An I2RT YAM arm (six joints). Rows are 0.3 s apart.
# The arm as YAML. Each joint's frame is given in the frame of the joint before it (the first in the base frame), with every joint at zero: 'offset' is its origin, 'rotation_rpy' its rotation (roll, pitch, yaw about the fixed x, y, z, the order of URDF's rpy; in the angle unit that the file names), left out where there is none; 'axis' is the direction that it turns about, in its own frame. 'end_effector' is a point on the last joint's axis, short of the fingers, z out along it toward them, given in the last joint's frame.
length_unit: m
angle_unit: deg
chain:
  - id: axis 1
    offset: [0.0, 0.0, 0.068]
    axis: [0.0, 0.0, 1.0]
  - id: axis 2
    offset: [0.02, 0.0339, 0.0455]
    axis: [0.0, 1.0, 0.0]
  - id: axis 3
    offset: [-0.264, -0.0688, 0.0]
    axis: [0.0, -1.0, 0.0]
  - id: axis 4
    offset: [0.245, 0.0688, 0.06]
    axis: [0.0, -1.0, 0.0]
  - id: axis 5
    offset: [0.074, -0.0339, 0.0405]
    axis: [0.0, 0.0, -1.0]
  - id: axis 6
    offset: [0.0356, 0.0, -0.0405]
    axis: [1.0, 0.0, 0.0]
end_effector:
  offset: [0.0, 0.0, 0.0]
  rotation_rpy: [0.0, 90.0, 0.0]
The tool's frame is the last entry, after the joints.
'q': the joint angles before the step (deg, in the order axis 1, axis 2, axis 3, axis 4, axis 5, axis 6). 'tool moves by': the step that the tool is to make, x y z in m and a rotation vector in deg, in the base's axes. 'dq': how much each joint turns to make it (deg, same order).
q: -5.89, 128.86, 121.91, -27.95, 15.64, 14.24
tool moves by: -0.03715, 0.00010, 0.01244, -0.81, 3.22, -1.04
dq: -0.35, -8.97, -10.46, -1.48, 1.24, -0.53
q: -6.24, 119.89, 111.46, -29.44, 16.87, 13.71
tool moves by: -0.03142, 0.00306, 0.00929, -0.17, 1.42, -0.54
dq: 0.00, -7.29, -8.10, -0.61, 0.62, 0.09
